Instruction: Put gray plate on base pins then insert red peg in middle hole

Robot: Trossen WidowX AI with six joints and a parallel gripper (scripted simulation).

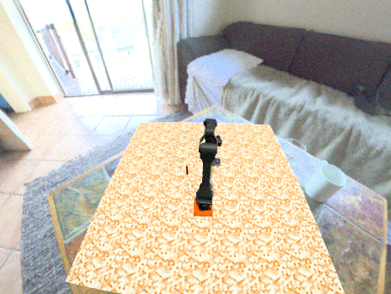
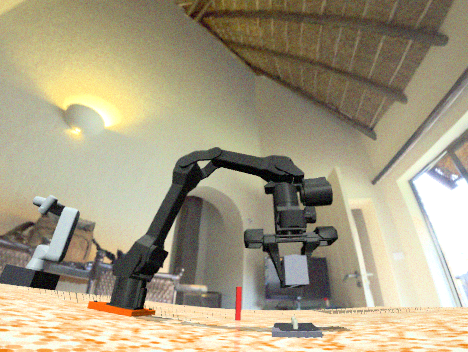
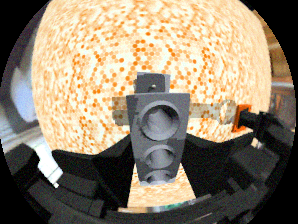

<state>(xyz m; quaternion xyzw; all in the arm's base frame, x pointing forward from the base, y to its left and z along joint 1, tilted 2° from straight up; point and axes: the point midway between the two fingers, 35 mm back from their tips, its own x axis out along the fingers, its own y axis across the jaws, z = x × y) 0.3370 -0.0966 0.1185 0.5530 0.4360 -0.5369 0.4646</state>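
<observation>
Right now the gray base is 80 mm below my gripper tip, 30 mm to the right of it and 10 mm behind it. Round my gripper tip: gray plate: 30 mm above; then red peg: 170 mm to the left, 90 mm behind, 40 mm below.
</observation>
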